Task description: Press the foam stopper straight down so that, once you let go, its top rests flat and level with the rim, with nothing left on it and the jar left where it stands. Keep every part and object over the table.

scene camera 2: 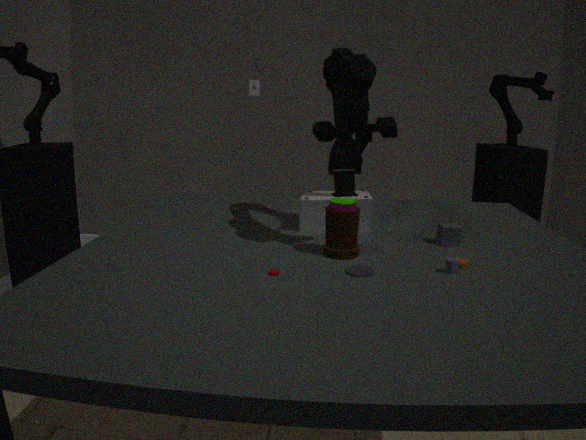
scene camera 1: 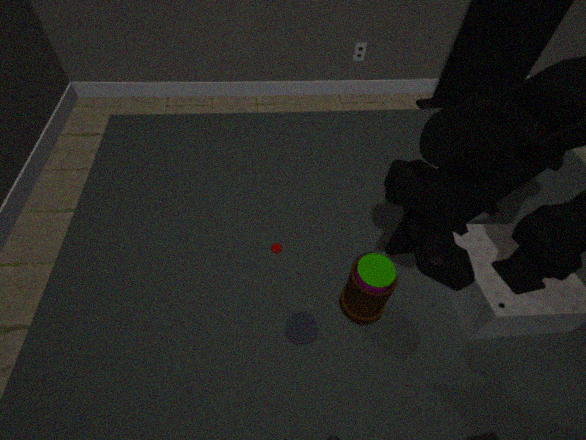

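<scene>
The brown jar [scene camera 1: 366,303] [scene camera 2: 342,232] stands upright on the table. The foam stopper [scene camera 1: 377,270] [scene camera 2: 343,201], with a bright green top and a magenta side, sits in its mouth. A magenta band shows above the rim, so the top stands proud; it looks about level. My gripper [scene camera 1: 394,246] is shut with nothing between its fingers. In scene camera 1 its dark tip appears beside the stopper, on the arm-base side, and the green top is uncovered. In scene camera 2 the fingers blend into the dark arm behind the jar; their exact height and gap are unclear.
A grey disc [scene camera 1: 301,328] [scene camera 2: 359,270] and a small red disc [scene camera 1: 276,248] [scene camera 2: 273,272] lie near the jar. A grey block [scene camera 2: 449,235], a small grey cylinder [scene camera 2: 451,266] and an orange piece [scene camera 2: 463,262] are to the right. A white box [scene camera 1: 530,301] [scene camera 2: 311,216] stands behind the jar.
</scene>
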